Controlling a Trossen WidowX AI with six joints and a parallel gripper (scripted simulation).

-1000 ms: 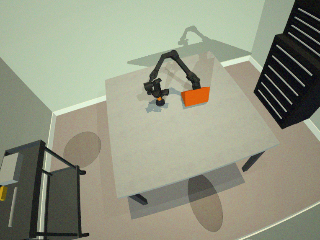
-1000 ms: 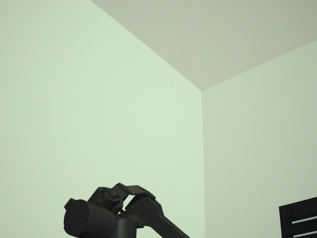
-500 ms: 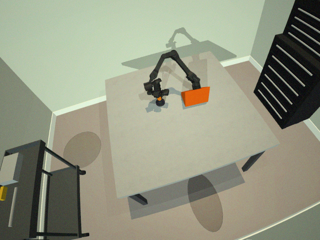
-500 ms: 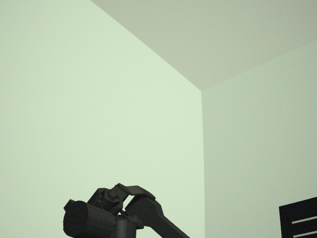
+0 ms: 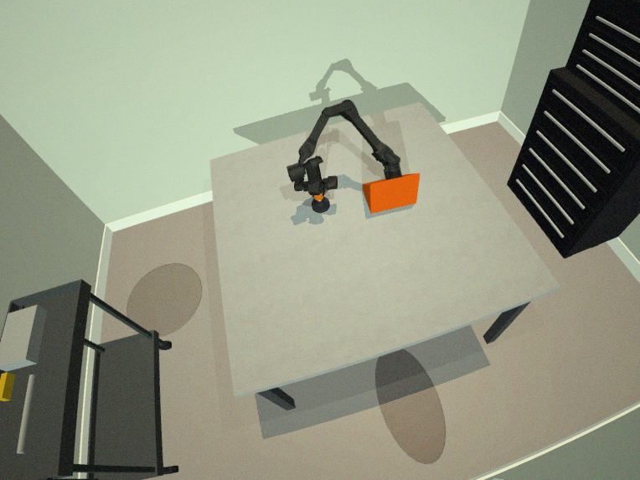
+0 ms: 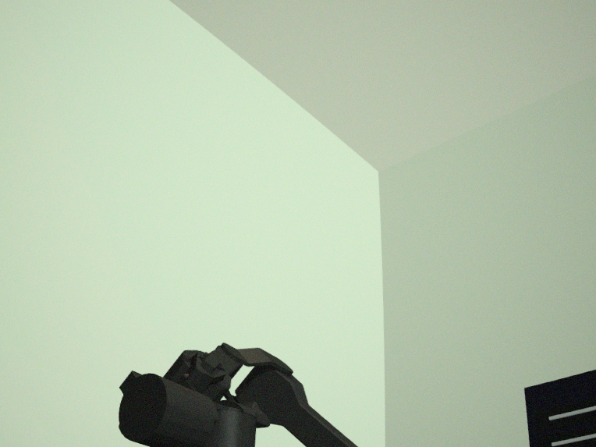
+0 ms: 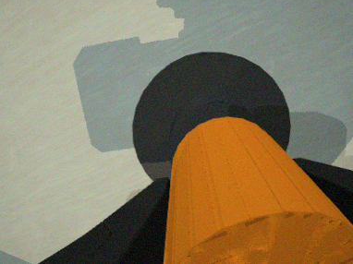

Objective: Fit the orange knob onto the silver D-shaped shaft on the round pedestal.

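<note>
The orange knob lies 30 mm above my gripper tip. Round my gripper tip: round black pedestal (40 mm below).
</note>
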